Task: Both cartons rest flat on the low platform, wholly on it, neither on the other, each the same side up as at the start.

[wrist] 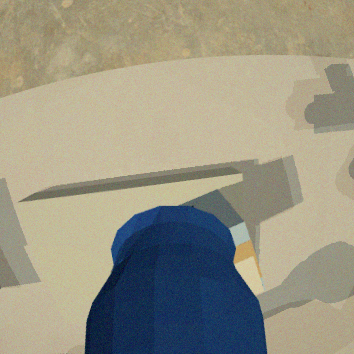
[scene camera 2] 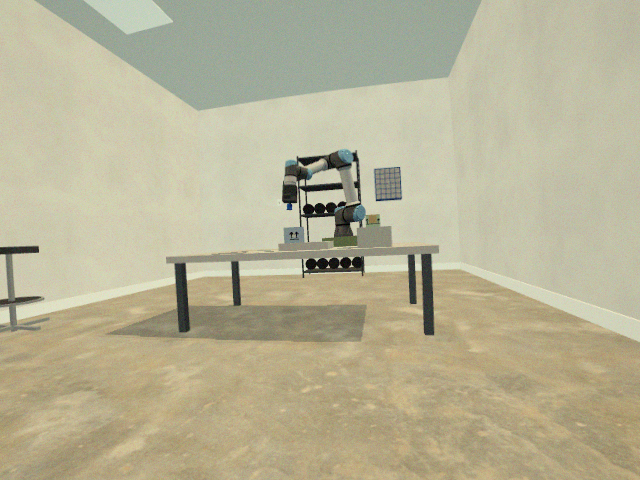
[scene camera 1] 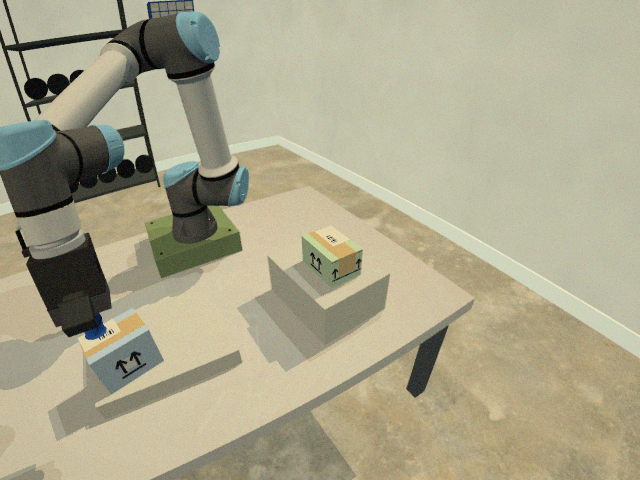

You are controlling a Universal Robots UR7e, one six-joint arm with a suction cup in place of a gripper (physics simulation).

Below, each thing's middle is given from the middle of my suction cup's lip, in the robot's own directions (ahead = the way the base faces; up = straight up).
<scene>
The low flat platform (scene camera 1: 190, 333) is 240 mm below my suction cup, 130 mm behind it and 90 mm to the left of it.
</scene>
